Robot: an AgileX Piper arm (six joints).
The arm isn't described. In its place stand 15 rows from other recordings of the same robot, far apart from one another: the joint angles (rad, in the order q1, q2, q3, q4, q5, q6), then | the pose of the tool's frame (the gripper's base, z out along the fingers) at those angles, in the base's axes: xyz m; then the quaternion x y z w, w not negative.
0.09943 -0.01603 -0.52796 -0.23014 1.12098 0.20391 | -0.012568, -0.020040, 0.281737, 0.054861, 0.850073, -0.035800, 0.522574
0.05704 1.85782 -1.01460 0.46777 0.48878 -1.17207 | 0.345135, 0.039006, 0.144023, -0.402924, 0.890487, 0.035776, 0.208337
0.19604 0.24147 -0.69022 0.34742 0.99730 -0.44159 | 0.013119, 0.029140, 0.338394, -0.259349, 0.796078, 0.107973, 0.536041
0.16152 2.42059 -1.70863 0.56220 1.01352 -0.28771 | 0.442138, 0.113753, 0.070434, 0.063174, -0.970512, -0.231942, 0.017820
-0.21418 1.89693 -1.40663 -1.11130 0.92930 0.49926 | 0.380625, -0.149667, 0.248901, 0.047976, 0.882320, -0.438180, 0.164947
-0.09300 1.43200 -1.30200 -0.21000 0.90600 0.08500 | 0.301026, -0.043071, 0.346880, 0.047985, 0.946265, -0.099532, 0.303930
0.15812 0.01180 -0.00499 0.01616 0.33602 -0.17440 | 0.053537, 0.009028, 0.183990, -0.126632, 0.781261, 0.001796, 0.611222
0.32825 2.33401 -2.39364 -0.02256 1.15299 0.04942 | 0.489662, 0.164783, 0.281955, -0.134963, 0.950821, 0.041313, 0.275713
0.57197 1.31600 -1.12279 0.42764 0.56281 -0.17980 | 0.232704, 0.173752, 0.349270, -0.218526, 0.859294, 0.259653, 0.382676
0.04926 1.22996 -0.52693 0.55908 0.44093 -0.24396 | 0.206274, 0.030794, 0.200757, 0.073324, 0.950518, 0.152728, 0.260410
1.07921 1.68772 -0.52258 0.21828 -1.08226 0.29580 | 0.156299, 0.255050, 0.187955, -0.171428, 0.688046, 0.422581, 0.564473
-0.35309 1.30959 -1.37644 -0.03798 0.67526 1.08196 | 0.269200, -0.101511, 0.420724, 0.563751, 0.656449, 0.162011, 0.474354
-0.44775 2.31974 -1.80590 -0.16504 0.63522 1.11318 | 0.449192, -0.225581, 0.140992, 0.641755, 0.721881, 0.021415, 0.258032
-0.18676 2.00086 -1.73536 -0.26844 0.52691 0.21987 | 0.462620, -0.099769, 0.283378, 0.106453, 0.896605, -0.102704, 0.417395
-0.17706 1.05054 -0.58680 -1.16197 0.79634 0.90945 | 0.170673, -0.091173, 0.268030, 0.167879, 0.855870, -0.370752, 0.319133
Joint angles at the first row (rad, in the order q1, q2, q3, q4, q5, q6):
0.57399, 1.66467, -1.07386, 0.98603, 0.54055, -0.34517
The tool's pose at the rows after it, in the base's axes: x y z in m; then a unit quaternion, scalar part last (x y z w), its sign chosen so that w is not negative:
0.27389, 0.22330, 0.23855, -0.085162, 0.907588, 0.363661, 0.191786
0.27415, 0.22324, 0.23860, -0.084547, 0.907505, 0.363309, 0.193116
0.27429, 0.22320, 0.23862, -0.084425, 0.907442, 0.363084, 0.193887
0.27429, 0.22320, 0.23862, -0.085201, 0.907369, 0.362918, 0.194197
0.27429, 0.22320, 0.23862, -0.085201, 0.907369, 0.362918, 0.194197
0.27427, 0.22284, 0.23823, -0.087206, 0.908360, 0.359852, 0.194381
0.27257, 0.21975, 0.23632, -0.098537, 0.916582, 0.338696, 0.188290
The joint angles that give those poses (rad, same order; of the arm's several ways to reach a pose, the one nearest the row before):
0.57398, 1.66467, -1.07386, 0.98603, 0.53672, -0.35181
0.57400, 1.66466, -1.07387, 0.98600, 0.53370, -0.35177
0.57397, 1.66467, -1.07386, 0.98604, 0.53214, -0.35226
0.57397, 1.66467, -1.07386, 0.98604, 0.53214, -0.35397
0.57397, 1.66467, -1.07386, 0.98604, 0.53214, -0.35397
0.57400, 1.66467, -1.07387, 0.97440, 0.53212, -0.34872
0.57401, 1.66057, -1.07385, 0.88111, 0.54715, -0.28998

